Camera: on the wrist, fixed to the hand. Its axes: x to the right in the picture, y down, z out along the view.
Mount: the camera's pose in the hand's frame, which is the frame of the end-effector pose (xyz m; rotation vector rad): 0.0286 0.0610 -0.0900 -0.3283 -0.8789 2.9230
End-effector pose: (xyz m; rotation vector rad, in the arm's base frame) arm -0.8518 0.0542 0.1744 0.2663 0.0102 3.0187
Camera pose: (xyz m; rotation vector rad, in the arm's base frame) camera -0.9022 -0.0030 0.0918 -0.5828 0.4204 -0.1304
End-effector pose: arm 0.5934 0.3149 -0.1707 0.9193 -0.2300 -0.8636
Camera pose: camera 0.6924 0.3667 -0.1833 -0.7186 -1.4943 1.5340
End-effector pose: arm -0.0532 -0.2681 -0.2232 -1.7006 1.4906 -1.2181
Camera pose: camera -0.1619 -0.2959 -0.2301 0.8258 1.4107 1.1766
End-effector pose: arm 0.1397 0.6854 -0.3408 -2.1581 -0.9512 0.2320
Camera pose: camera 0.2330 0.6274 -0.3170 1.0739 -1.8118 -1.5178
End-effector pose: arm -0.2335 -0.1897 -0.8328 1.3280 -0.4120 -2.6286
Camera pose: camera -0.1762 -0.2704 -0.8861 -0.7931 -0.7548 -0.1978
